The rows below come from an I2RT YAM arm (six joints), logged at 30 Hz.
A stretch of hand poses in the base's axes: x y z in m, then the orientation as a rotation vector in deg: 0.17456, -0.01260, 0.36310, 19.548, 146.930, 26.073; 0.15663, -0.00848, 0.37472, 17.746, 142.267, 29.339; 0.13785, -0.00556, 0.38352, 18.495, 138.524, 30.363; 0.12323, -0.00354, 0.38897, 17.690, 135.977, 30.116; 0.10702, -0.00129, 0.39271, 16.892, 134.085, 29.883; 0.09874, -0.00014, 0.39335, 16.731, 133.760, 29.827; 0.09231, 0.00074, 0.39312, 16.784, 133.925, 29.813; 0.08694, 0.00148, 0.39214, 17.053, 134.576, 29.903; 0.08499, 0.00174, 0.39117, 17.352, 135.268, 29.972; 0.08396, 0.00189, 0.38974, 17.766, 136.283, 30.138; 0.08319, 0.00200, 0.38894, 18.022, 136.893, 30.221; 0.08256, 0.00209, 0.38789, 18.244, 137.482, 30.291; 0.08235, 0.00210, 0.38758, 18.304, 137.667, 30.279; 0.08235, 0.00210, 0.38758, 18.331, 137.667, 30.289; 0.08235, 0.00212, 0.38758, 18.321, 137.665, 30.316; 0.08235, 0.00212, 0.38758, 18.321, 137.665, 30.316
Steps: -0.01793, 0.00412, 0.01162, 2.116, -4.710, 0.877; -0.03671, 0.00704, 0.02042, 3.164, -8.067, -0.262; -0.05133, 0.00906, 0.02587, 2.927, -10.714, -0.326; -0.06754, 0.01131, 0.02961, 2.674, -12.730, -0.236; -0.07582, 0.01246, 0.03025, 2.613, -13.082, -0.206; -0.08225, 0.01334, 0.03002, 2.606, -12.913, -0.210; -0.08762, 0.01408, 0.02904, 2.700, -12.220, -0.236; -0.08957, 0.01434, 0.02807, 2.782, -11.482, -0.278; -0.09060, 0.01449, 0.02664, 2.945, -10.402, -0.306; -0.09137, 0.01460, 0.02584, 3.033, -9.751, -0.331; -0.09200, 0.01469, 0.02479, 3.104, -9.130, -0.338; -0.09221, 0.01470, 0.02448, 3.100, -8.940, -0.341; -0.09221, 0.01470, 0.02448, 3.113, -8.933, -0.358; -0.09221, 0.01472, 0.02448, 3.131, -8.935, -0.345; -0.09221, 0.01472, 0.02448, 3.131, -8.935, -0.345
